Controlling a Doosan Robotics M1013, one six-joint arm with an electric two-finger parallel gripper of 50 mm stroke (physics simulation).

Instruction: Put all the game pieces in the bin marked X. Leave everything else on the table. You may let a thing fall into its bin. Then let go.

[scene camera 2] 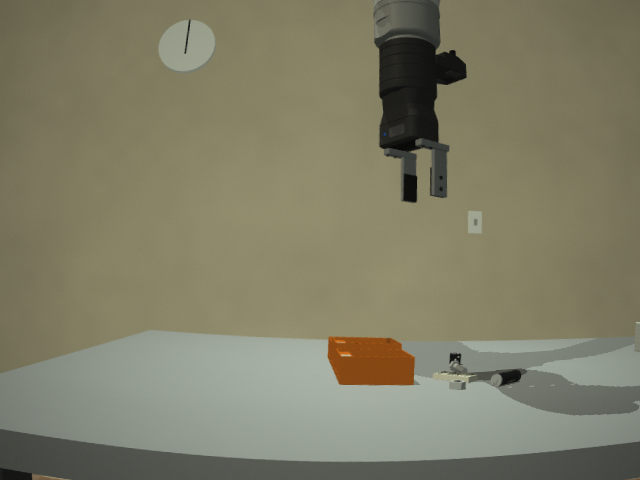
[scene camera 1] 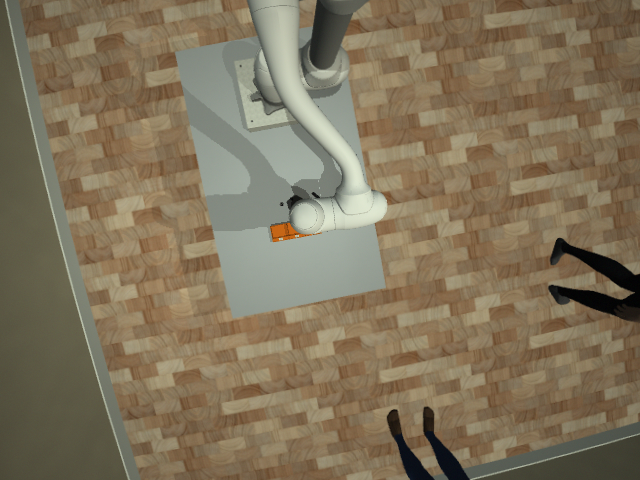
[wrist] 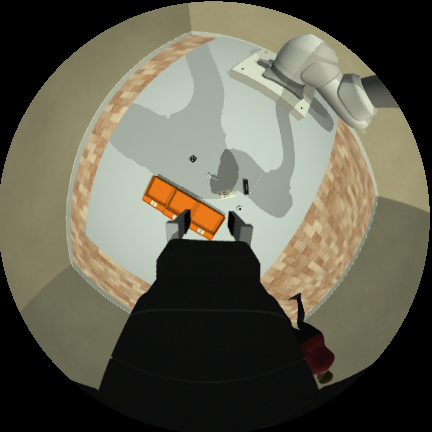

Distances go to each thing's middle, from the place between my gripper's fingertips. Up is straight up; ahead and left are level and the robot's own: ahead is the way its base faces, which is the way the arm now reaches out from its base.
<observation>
Now: the orange three-compartment bin (scene camera 2: 355,360) 20 cm below my hand, 7 cm to the right of it and 5 cm ahead of it.
</observation>
